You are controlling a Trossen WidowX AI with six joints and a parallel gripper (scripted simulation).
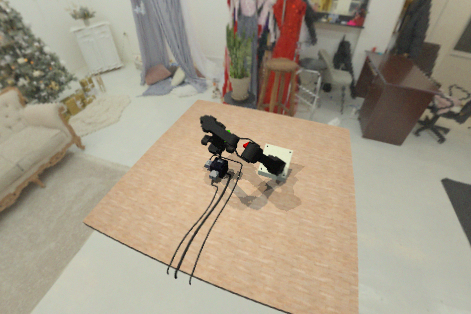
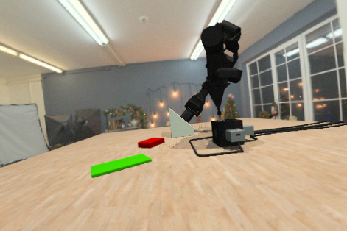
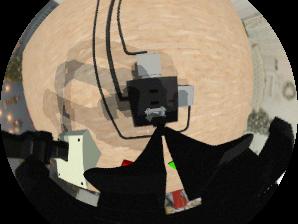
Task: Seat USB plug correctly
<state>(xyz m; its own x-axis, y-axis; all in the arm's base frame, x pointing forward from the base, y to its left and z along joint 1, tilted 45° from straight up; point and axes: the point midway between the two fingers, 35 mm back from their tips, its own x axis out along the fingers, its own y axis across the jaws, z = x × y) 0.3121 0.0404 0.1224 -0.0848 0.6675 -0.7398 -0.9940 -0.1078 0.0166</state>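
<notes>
Right now my gripper tip is 20 mm above the usb plug. Round my gripper tip: usb socket 50 mm below; flat red block 80 mm behind, 250 mm to the right, 110 mm below; flat green block 120 mm ahead, 280 mm to the right, 120 mm below.
</notes>
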